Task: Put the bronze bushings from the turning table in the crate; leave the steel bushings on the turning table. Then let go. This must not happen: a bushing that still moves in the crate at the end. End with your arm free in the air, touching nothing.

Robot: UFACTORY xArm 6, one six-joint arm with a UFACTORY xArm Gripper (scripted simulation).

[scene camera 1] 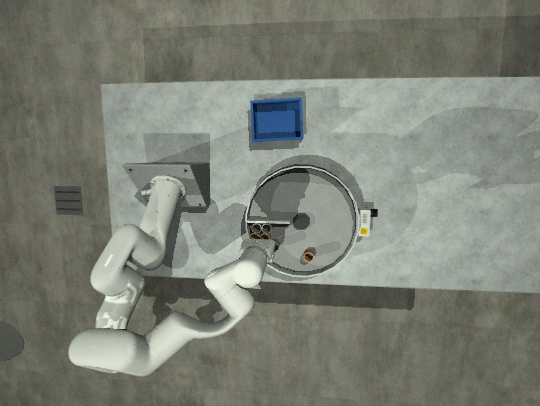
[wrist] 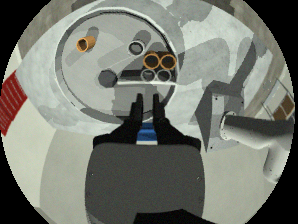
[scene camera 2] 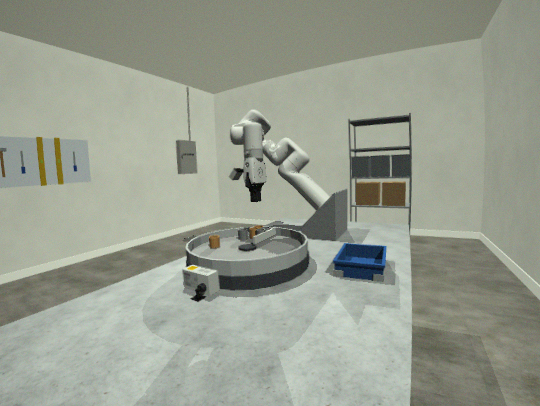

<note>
I see my gripper (scene camera 2: 256, 201), a blue crate (scene camera 1: 277, 119) and a round turning table (scene camera 2: 275, 245).
My gripper is seen too in the wrist view (wrist: 148, 100). The blue crate shows as well in scene camera 2 (scene camera 2: 361, 254). The round turning table also shows in the wrist view (wrist: 86, 74).
</note>
